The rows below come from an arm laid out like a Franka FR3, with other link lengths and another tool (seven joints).
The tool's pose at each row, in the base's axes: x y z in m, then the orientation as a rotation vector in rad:
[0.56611, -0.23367, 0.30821, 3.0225, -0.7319, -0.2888]
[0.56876, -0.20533, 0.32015, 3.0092, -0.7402, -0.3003]
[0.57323, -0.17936, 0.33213, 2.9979, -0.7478, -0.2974]
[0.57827, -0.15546, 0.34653, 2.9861, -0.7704, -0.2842]
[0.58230, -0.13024, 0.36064, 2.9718, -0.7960, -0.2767]
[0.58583, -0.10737, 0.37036, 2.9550, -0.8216, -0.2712]
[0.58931, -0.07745, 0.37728, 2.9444, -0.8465, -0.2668]
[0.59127, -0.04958, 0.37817, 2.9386, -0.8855, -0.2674]
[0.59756, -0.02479, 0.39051, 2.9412, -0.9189, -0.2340]
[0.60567, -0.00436, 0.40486, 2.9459, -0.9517, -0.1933]
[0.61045, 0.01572, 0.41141, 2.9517, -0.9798, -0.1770]
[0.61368, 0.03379, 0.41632, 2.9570, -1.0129, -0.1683]
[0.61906, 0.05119, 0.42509, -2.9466, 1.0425, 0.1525]
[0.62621, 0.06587, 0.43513, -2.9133, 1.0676, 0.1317]
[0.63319, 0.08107, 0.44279, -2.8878, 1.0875, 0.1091]
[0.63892, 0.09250, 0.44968, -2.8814, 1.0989, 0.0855]
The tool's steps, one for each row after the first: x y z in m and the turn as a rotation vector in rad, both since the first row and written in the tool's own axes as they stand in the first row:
[-0.01267, -0.02569, -0.01149, -0.0108, -0.0057, 0.0080]
[-0.02268, -0.05009, -0.02342, -0.0190, -0.0024, 0.0153]
[-0.03168, -0.07276, -0.03789, -0.0225, 0.0066, 0.0320]
[-0.04211, -0.09617, -0.05185, -0.0276, 0.0121, 0.0511]
[-0.05113, -0.11752, -0.06146, -0.0348, 0.0168, 0.0708]
[-0.06292, -0.14530, -0.06813, -0.0364, 0.0196, 0.0886]
[-0.07405, -0.17094, -0.06866, -0.0289, 0.0174, 0.1133]
[-0.08200, -0.19509, -0.08130, -0.0127, 0.0360, 0.1329]
[-0.08673, -0.21606, -0.09637, 0.0065, 0.0588, 0.1514]
[-0.09284, -0.23569, -0.10317, 0.0233, 0.0658, 0.1663]
[-0.09910, -0.25293, -0.10812, 0.0410, 0.0675, 0.1839]
[-0.10386, -0.27031, -0.11728, 0.0681, 0.0710, 0.2019]
[-0.10605, -0.28599, -0.12808, 0.0960, 0.0768, 0.2221]
[-0.10822, -0.30221, -0.13650, 0.1182, 0.0857, 0.2384]
[-0.10962, -0.31455, -0.14403, 0.1252, 0.0996, 0.2467]

